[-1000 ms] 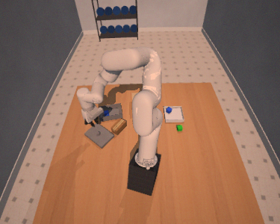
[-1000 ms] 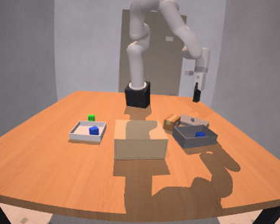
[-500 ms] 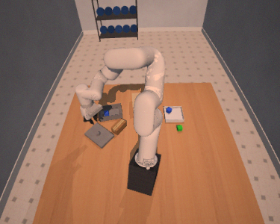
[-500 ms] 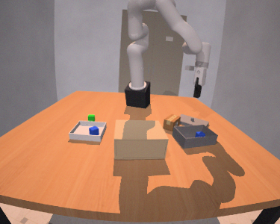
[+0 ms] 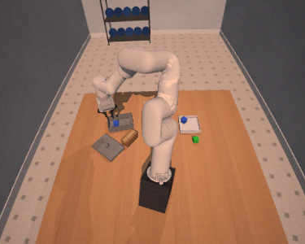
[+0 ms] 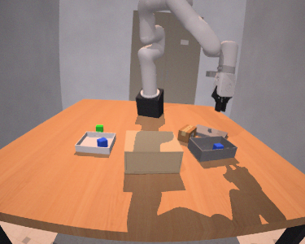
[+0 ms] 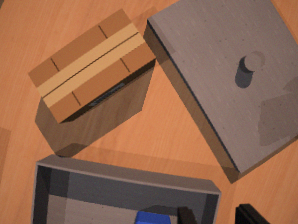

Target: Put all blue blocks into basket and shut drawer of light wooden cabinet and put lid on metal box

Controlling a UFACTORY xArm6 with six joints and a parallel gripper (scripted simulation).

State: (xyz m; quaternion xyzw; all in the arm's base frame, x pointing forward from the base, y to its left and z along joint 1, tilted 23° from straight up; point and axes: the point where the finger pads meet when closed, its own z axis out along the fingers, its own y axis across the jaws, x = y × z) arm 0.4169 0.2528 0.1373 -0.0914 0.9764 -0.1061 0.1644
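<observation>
The grey metal box is 17 cm below my hand, 7 cm ahead of it and 5 cm to the right of it. Also, from my hand: small brown box 16 cm below, 10 cm to the right, 9 cm behind; drawer 33 cm to the right, 15 cm below, 6 cm ahead; red block 17 cm below, 12 cm to the right, 8 cm behind.
</observation>
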